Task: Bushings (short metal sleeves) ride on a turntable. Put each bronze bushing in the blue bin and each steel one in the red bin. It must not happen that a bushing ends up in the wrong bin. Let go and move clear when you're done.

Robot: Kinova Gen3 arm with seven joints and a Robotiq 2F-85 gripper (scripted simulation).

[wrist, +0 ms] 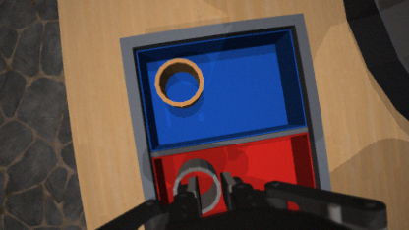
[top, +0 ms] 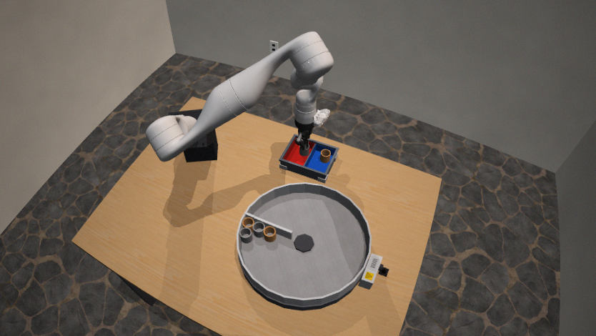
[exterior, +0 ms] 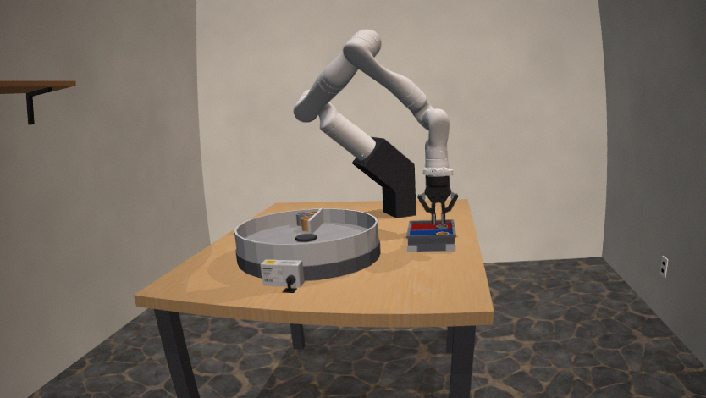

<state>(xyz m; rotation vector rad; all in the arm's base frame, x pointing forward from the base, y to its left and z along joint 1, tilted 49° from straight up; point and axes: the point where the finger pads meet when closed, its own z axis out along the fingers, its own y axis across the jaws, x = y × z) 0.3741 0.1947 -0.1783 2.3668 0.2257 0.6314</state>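
Right now the two-part bin is 3 cm ahead of my hand, 2 cm to the right of it and 4 cm below it. From my hand the other things lie so: turntable: 16 cm ahead, 39 cm to the right, 2 cm below.
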